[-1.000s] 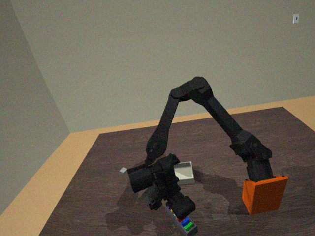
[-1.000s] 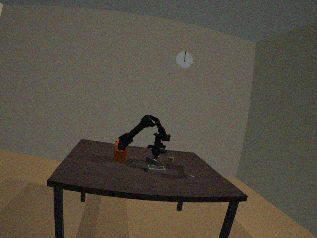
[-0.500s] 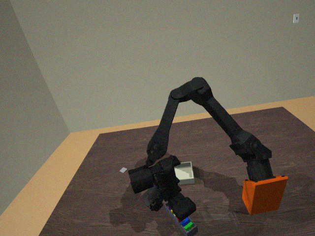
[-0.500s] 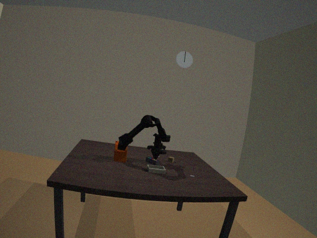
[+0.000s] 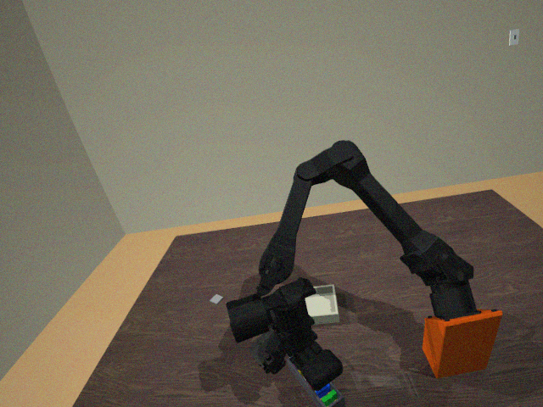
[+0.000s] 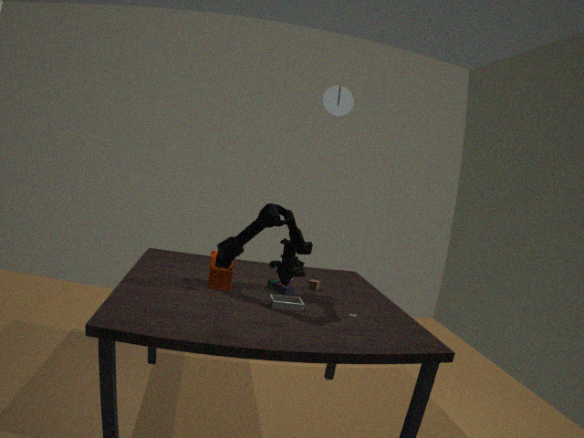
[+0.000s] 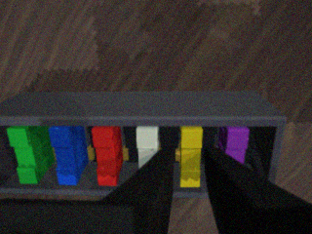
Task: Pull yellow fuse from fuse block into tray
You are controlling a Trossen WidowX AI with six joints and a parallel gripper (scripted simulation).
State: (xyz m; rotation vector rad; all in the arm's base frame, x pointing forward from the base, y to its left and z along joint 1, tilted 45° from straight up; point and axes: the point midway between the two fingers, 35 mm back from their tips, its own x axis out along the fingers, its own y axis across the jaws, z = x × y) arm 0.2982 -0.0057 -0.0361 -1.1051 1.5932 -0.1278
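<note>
Now: the yellow fuse 1 cm below my gripper tip. Round my gripper tip: purple fuse 1 cm ahead, 2 cm to the right, 1 cm below; white fuse 1 cm behind, 2 cm to the left, 1 cm below; red fuse 2 cm behind, 3 cm to the left, 1 cm below.
</note>
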